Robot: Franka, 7 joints.
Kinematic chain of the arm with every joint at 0, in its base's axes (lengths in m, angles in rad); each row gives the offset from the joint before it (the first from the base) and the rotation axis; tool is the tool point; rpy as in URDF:
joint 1: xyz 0 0 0.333 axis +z
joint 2: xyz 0 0 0 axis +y
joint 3: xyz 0 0 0.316 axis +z
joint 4: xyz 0.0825 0 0 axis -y
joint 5: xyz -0.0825 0 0.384 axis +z
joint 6: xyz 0 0 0 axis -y
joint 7: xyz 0.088 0 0 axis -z
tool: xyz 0 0 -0.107 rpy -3.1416 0 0
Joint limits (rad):
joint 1: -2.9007..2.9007
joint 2: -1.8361..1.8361
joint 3: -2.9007..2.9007
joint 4: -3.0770..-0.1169
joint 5: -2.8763..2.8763
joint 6: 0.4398..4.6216
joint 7: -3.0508..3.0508
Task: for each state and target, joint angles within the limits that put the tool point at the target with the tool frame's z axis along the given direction. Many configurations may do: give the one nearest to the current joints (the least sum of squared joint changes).
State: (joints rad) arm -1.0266 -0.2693 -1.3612 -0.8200 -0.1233 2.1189 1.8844
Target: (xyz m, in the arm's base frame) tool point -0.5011 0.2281 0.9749 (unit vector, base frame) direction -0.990 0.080 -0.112
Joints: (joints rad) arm -1.0631 -0.4896 -1.8126 -0.6359 -0.4618 2.3219 1.8844
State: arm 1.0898 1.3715 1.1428 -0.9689 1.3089 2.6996 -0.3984
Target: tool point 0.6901 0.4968 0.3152 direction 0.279 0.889 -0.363
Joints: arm 0.4736 1.2152 0.4526 -0.6867 0.8425 2.6554 -0.3984
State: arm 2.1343 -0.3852 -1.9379 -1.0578 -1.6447 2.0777 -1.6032
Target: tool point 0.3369 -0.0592 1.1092 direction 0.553 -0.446 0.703
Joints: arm 2.0083 -0.1999 -1.8479 -0.5369 -1.6884 2.7464 -1.6032
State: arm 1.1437 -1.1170 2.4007 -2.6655 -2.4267 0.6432 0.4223
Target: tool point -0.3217 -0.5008 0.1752 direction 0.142 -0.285 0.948
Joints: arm 1.5198 -1.1533 2.5944 -1.8507 -2.5814 0.5089 0.4223
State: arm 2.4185 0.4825 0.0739 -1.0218 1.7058 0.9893 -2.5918
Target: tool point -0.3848 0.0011 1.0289 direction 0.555 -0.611 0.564
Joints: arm 2.6382 0.0396 0.3437 -1.0128 2.5656 1.2843 -2.5918
